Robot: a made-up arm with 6 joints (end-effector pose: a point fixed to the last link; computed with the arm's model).
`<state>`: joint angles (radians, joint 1 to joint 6).
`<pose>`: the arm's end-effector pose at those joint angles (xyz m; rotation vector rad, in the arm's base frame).
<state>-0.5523 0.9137 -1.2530 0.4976 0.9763 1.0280</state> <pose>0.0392 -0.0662 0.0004 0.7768 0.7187 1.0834</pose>
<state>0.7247 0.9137 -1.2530 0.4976 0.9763 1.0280</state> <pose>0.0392 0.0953 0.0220 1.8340 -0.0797 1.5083</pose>
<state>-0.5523 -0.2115 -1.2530 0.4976 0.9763 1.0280</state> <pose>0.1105 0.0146 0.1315 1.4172 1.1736 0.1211</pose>
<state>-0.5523 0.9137 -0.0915 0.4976 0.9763 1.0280</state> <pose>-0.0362 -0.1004 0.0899 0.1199 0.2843 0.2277</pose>
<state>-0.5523 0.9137 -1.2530 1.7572 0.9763 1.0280</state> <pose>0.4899 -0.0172 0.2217 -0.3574 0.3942 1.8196</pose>
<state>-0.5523 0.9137 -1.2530 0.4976 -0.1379 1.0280</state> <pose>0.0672 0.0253 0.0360 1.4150 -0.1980 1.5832</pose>
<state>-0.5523 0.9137 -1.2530 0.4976 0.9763 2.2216</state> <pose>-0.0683 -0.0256 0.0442 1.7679 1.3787 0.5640</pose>
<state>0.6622 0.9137 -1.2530 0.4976 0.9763 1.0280</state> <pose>0.0392 0.0890 0.0163 1.7845 -0.0322 1.4944</pose>
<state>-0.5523 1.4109 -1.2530 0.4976 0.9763 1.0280</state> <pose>0.0681 -0.1044 -0.0615 0.4361 0.4644 1.4293</pose>
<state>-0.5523 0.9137 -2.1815 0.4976 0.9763 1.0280</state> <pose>0.0276 0.0223 -0.0436 1.3163 1.0351 1.7722</pose>
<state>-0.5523 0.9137 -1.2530 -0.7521 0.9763 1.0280</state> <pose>-0.2785 0.2515 0.2220 1.6752 0.8329 0.0436</pose>
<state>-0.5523 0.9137 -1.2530 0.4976 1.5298 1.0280</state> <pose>0.0243 -0.1106 0.0246 0.4196 1.0822 0.7649</pose>
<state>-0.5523 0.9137 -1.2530 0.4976 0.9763 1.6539</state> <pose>-0.0244 -0.0449 0.0060 1.3049 1.0772 0.8572</pose>
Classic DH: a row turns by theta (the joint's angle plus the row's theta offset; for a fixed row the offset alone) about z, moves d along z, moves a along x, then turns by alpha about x. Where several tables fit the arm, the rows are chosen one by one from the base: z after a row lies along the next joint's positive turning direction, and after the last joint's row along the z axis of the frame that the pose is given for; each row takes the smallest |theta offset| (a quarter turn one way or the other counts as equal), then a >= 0, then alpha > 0; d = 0 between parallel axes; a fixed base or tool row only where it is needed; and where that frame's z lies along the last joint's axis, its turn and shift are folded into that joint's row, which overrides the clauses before.
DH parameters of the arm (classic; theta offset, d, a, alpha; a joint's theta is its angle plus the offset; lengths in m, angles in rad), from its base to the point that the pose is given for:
base (fixed): 1.5708 0.12 0 1.5708
joint 1: -1.5708 0.197 0.116 1.5708
joint 2: 0 -0.041 -0.218 1.5708
joint 3: -1.5708 -0.273 0.075 1.5708
joint 4: 1.5708 0.048 0.344 1.5708
joint 5: 1.5708 0.042 0.011 -1.5708
joint 6: 1.5708 -0.007 0.103 1.5708
tool (fixed): 1.5708 -0.037 0 0

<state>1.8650 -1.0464 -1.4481 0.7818 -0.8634 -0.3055</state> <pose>0.2348 0.1765 0.1391 2.7240 0.6185 -0.9571</pose>
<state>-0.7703 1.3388 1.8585 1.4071 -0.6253 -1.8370</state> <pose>-0.2483 0.3099 0.0499 2.0467 0.3743 -0.1983</pose>
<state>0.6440 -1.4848 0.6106 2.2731 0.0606 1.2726</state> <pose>0.5440 0.1942 -0.4288 -0.9144 -1.7801 -1.4514</pose>
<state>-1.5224 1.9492 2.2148 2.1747 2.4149 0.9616</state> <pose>-0.3134 0.2226 -0.1673 0.2740 0.8547 3.0002</pose>
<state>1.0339 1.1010 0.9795 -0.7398 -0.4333 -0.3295</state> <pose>0.1560 0.2337 0.2516 -0.3009 -0.6102 -1.8509</pose>
